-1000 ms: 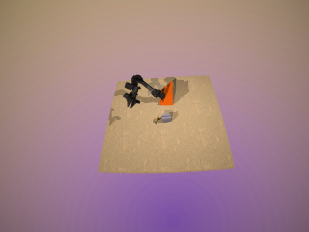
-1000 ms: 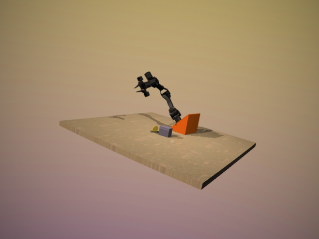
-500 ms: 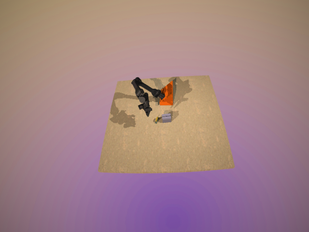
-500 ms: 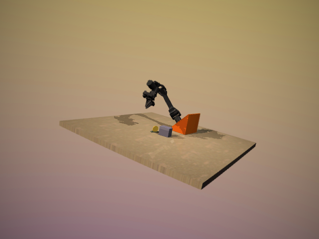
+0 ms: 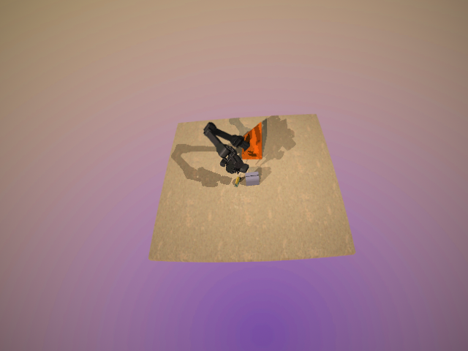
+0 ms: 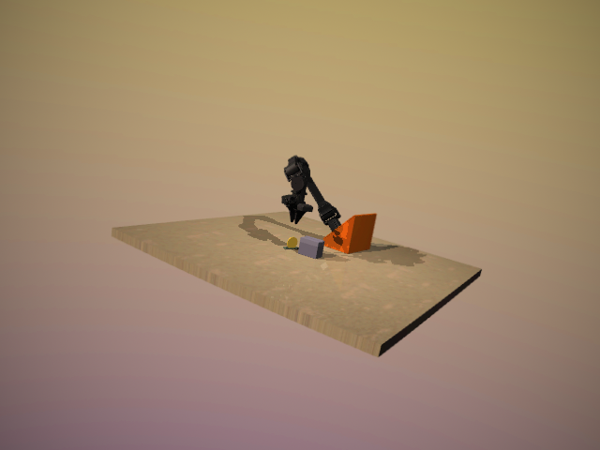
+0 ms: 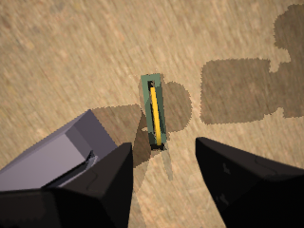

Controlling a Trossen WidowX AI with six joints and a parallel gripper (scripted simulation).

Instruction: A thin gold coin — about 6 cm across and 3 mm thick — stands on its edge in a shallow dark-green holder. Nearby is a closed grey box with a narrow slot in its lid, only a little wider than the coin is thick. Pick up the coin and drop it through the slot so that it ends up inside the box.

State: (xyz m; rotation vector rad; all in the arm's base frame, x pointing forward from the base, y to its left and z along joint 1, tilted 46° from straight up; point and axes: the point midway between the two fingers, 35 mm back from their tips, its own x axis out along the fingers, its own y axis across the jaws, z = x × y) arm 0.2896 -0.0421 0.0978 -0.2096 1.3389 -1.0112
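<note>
The gold coin lies 10 mm behind my gripper tip and 90 mm below it.
</note>
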